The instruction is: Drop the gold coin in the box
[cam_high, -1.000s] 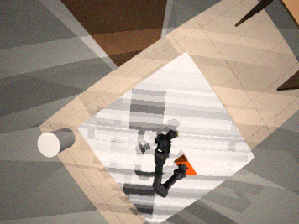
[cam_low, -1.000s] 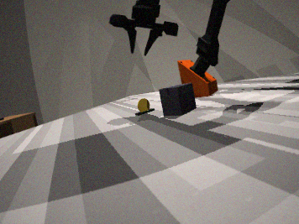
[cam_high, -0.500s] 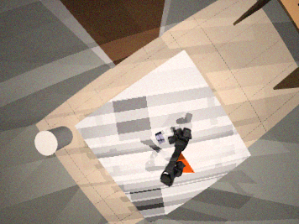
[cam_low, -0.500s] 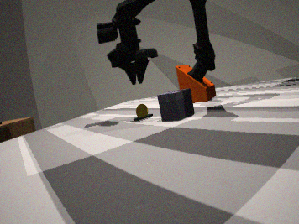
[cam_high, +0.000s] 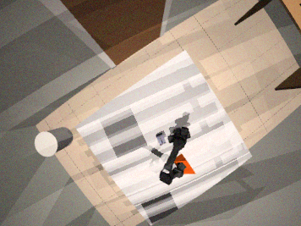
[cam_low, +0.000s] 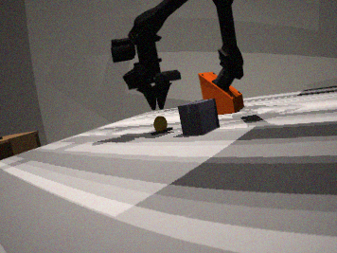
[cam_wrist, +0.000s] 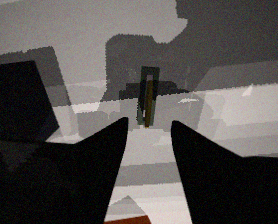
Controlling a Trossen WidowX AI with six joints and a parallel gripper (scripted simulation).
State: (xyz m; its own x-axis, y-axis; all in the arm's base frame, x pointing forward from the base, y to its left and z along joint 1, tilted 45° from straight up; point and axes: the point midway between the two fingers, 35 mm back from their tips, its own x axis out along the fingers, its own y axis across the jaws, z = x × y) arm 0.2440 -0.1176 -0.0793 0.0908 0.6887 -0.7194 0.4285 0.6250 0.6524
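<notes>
Right now my gripper tip is 4 cm above the gold coin.
</notes>
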